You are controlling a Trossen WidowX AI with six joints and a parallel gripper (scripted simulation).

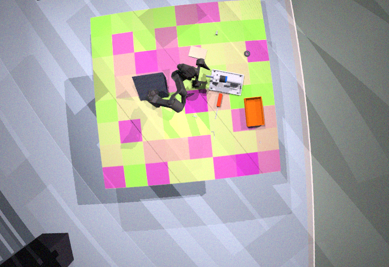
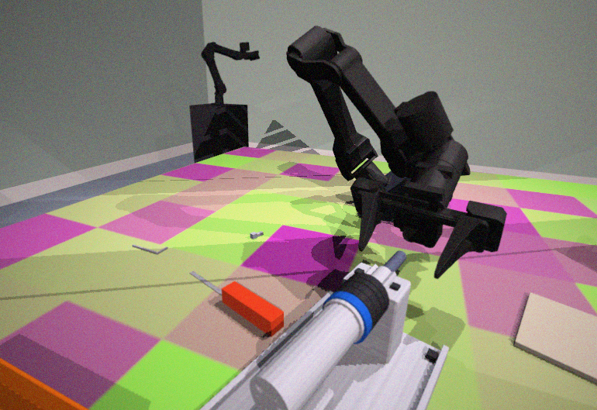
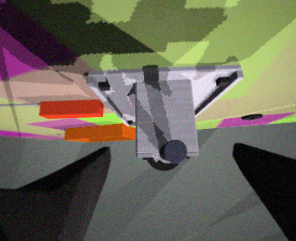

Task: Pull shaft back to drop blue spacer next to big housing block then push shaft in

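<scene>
The grey-blue shaft is 8 cm ahead of my gripper tip and 2 cm to the right of it. Round my gripper tip: small bolt 12 cm behind, 25 cm to the right, 8 cm below; then beige card 5 cm behind, 20 cm to the left, 8 cm below; then blue spacer 11 cm ahead, 3 cm to the right.
</scene>
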